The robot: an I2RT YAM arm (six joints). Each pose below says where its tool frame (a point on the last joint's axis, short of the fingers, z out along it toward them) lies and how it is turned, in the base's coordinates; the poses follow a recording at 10 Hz.
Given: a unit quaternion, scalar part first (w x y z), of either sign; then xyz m.
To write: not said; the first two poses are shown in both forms.
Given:
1: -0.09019 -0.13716 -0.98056 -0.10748 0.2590 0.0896 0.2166
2: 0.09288 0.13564 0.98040 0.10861 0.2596 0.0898 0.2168
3: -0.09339 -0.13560 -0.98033 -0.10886 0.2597 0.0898 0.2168
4: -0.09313 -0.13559 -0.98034 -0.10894 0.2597 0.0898 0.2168
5: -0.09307 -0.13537 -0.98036 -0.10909 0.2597 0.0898 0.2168
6: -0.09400 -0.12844 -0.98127 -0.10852 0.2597 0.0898 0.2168
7: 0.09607 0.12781 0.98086 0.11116 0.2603 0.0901 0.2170
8: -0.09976 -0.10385 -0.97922 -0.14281 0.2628 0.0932 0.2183
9: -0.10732 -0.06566 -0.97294 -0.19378 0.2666 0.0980 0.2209
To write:
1: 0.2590 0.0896 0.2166 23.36 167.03 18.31
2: 0.2596 0.0898 0.2168 23.07 166.74 18.47
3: 0.2597 0.0898 0.2168 23.06 166.68 18.51
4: 0.2597 0.0898 0.2168 23.06 166.71 18.53
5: 0.2597 0.0898 0.2168 23.02 166.72 18.55
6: 0.2597 0.0898 0.2168 21.83 166.78 18.44
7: 0.2603 0.0901 0.2170 21.70 166.51 18.87
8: 0.2628 0.0932 0.2183 17.59 165.87 24.19
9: 0.2666 0.0980 0.2209 11.07 164.09 32.68
